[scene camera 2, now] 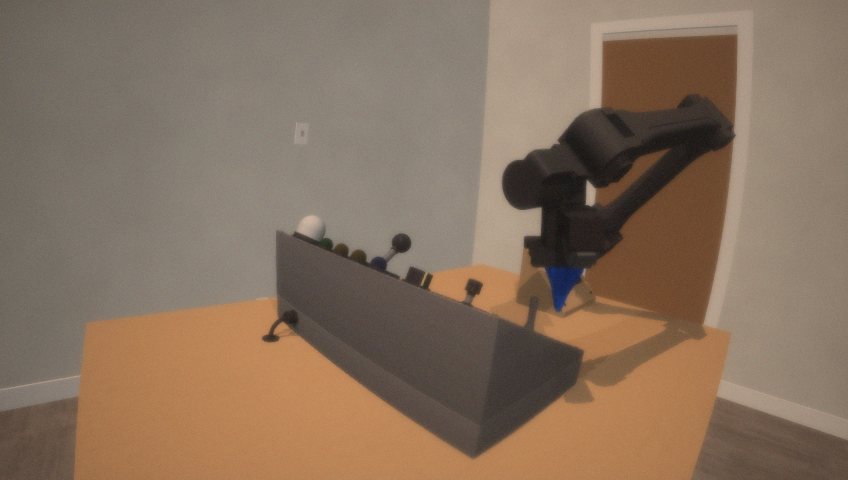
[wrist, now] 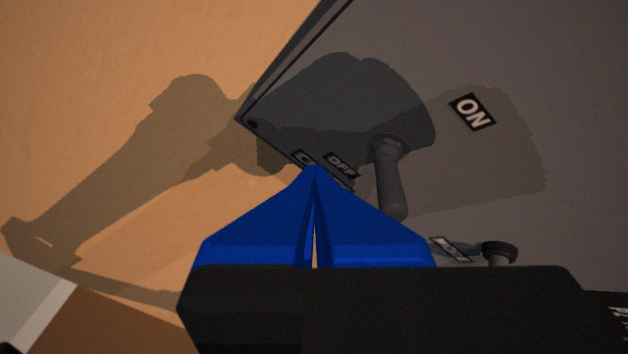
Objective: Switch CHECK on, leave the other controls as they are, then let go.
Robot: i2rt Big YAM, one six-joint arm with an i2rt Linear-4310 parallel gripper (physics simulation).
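Places are measured from the arm's base along level axes (x ahead, y left, z up), in millimetres.
Pixels of known places: gripper, fingertip midpoint: [scene camera 2: 557, 310] [wrist: 314, 176].
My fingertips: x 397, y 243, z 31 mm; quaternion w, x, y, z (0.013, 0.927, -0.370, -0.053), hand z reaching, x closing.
Note:
Behind a point stands the place of what it marks.
The CHECK lever [scene camera 2: 532, 314] @(x 422, y 217, z 22 mm) [wrist: 391, 187] @(x 421, y 218, z 34 mm) is a grey toggle at the near end of the dark console [scene camera 2: 386, 321] @(x 614, y 141, z 24 mm) [wrist: 565, 65] @(x 493, y 223, z 30 mm). In the wrist view its free end points away from the ON label [wrist: 472, 111] @(x 463, y 218, z 16 mm), towards the bottom of the view. The OFF label [wrist: 341, 166] @(x 385, y 211, z -20 mm) lies on the lever's other side, by the panel edge. The blue fingertips partly hide the CHECK label [wrist: 302, 158] @(x 364, y 228, z -28 mm). My gripper [scene camera 2: 559, 309] @(x 397, y 243, z 31 mm) [wrist: 314, 176] @(x 397, y 243, z 31 mm) is shut and empty. Its tips are on the OFF side of the lever, with a gap between them and it in the wrist view.
The MODE toggle [scene camera 2: 473, 287] @(x 425, y 100, z 31 mm) [wrist: 500, 251] @(x 432, y 102, z 5 mm) stands farther along the panel, followed by a dark rotary knob [scene camera 2: 418, 277] @(x 446, y -11, z 21 mm), a ball-topped lever [scene camera 2: 401, 242] @(x 396, y -135, z 56 mm), several coloured domes and a white dome [scene camera 2: 311, 228] @(x 601, y -122, z 94 mm). A wooden block [scene camera 2: 531, 284] @(x 101, y -11, z -39 mm) stands behind the gripper on the table [scene camera 2: 190, 380] @(x 848, y -11, z -94 mm).

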